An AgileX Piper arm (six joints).
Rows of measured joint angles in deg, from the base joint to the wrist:
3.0 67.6 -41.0 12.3 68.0 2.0
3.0 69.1 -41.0 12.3 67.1 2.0
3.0 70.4 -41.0 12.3 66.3 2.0
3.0 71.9 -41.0 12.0 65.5 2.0
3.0 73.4 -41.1 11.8 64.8 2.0
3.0 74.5 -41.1 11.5 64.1 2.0
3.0 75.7 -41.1 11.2 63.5 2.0
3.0 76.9 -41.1 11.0 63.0 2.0
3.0 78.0 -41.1 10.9 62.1 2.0
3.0 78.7 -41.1 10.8 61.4 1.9
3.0 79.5 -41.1 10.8 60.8 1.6
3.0 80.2 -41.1 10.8 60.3 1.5
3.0 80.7 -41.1 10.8 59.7 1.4
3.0 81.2 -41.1 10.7 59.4 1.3
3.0 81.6 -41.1 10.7 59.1 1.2
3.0 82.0 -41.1 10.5 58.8 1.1
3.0 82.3 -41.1 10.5 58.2 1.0
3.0 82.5 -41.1 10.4 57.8 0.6
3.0 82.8 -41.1 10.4 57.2 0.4
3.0 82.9 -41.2 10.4 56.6 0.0
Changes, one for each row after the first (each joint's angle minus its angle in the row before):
0.0 1.5 0.0 0.0 -0.9 0.0
0.0 1.3 0.0 0.0 -0.8 0.0
0.0 1.5 0.0 -0.3 -0.8 0.0
0.0 1.5 -0.1 -0.2 -0.7 0.0
0.0 1.1 0.0 -0.3 -0.7 0.0
0.0 1.2 0.0 -0.3 -0.6 0.0
0.0 1.2 0.0 -0.2 -0.5 0.0
0.0 1.1 0.0 -0.1 -0.9 0.0
0.0 0.7 0.0 -0.1 -0.7 -0.1
0.0 0.8 0.0 0.0 -0.6 -0.3
0.0 0.7 0.0 0.0 -0.5 -0.1
0.0 0.5 0.0 0.0 -0.6 -0.1
0.0 0.5 0.0 -0.1 -0.3 -0.1
0.0 0.4 0.0 0.0 -0.3 -0.1
0.0 0.4 0.0 -0.2 -0.3 -0.1
0.0 0.3 0.0 0.0 -0.6 -0.1
0.0 0.2 0.0 -0.1 -0.4 -0.4
0.0 0.3 0.0 0.0 -0.6 -0.2
0.0 0.1 -0.1 0.0 -0.6 -0.4

